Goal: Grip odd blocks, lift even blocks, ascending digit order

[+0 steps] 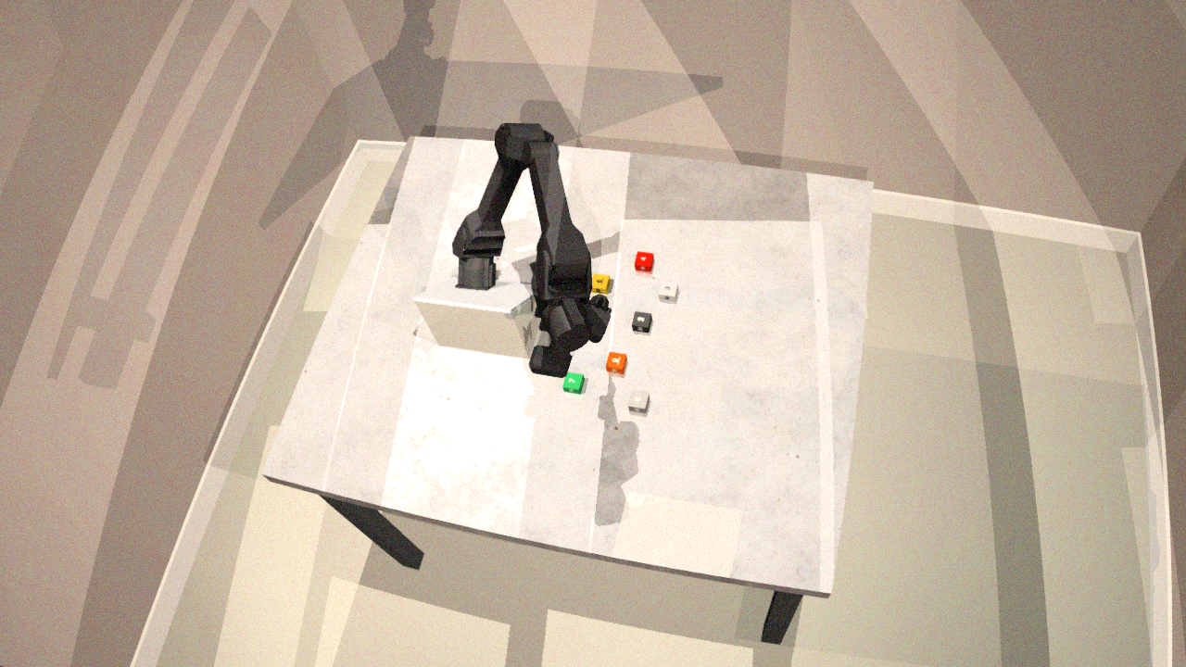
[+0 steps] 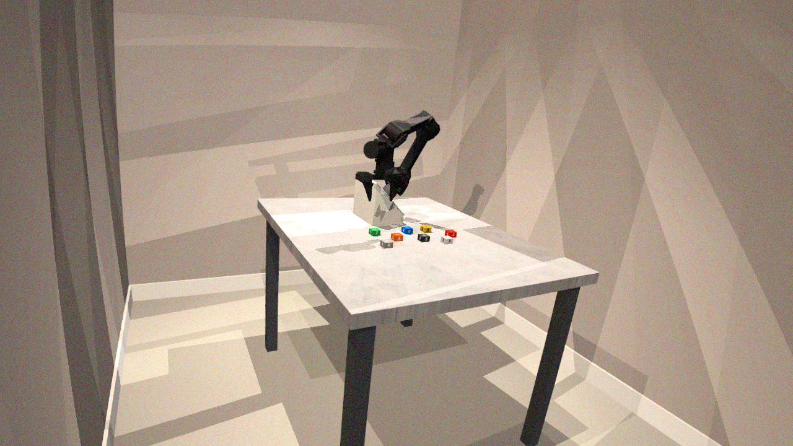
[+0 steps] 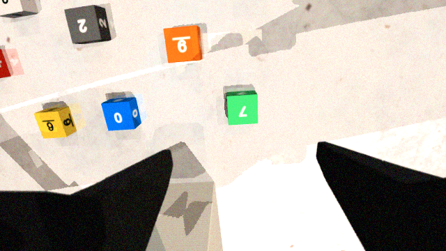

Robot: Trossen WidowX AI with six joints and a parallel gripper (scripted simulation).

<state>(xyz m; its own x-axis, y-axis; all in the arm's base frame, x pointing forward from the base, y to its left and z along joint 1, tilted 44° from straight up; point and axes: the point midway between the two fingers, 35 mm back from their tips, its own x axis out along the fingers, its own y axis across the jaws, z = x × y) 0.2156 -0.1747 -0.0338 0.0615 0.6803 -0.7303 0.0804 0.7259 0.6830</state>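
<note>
Now: the blue 0 block 130 mm to the left of my gripper tip and 120 mm below it. Round my gripper tip: grey 8 block: 120 mm below, 120 mm ahead, 30 mm to the right; then orange block: 120 mm below, 70 mm ahead, 40 mm to the left; then green 7 block: 120 mm below, 10 mm to the right, 10 mm behind.
</note>
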